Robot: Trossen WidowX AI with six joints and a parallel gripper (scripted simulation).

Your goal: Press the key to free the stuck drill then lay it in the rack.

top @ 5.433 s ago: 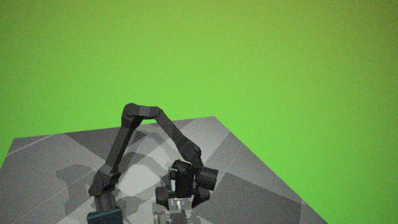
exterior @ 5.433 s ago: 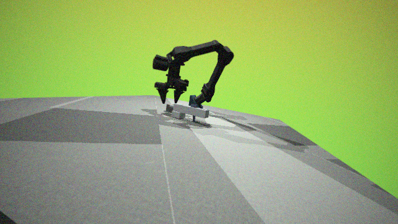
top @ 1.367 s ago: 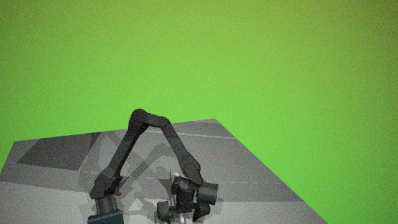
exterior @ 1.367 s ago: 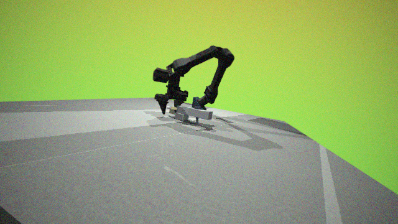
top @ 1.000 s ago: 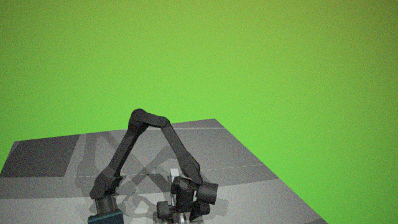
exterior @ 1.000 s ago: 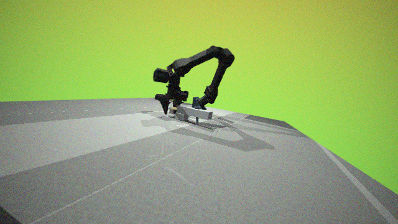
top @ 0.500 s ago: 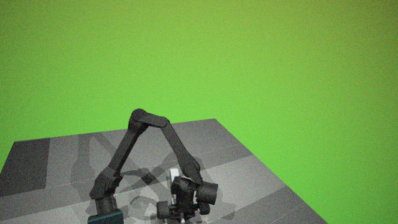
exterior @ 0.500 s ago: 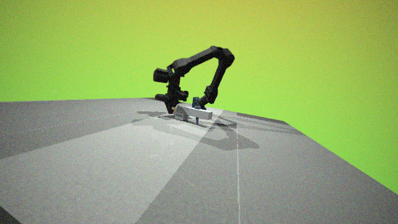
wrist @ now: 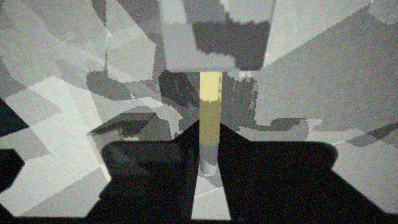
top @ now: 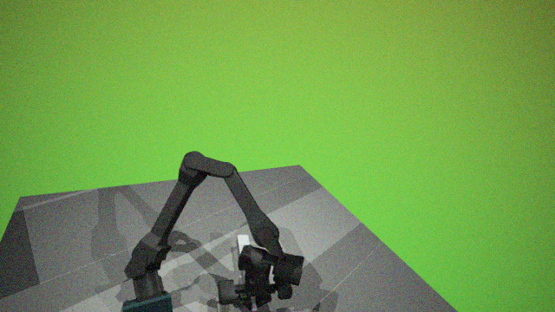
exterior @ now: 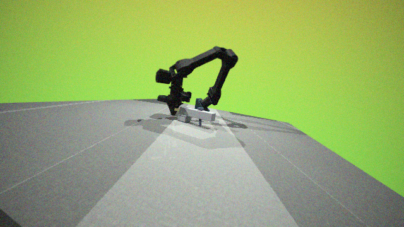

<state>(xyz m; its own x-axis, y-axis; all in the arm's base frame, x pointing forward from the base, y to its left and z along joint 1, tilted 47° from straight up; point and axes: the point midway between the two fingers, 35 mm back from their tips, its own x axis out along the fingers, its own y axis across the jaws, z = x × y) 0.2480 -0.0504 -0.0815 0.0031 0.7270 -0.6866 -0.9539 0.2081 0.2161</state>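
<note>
The yellow drill is 4 cm to the left of my gripper tip, 4 cm above it and 1 cm ahead of it. Round my gripper tip: grey slotted rack (8 cm behind, 1 cm above); grey block (13 cm to the left, 4 cm ahead, 3 cm above); blue key (16 cm to the left, 5 cm ahead, 4 cm above).
</note>
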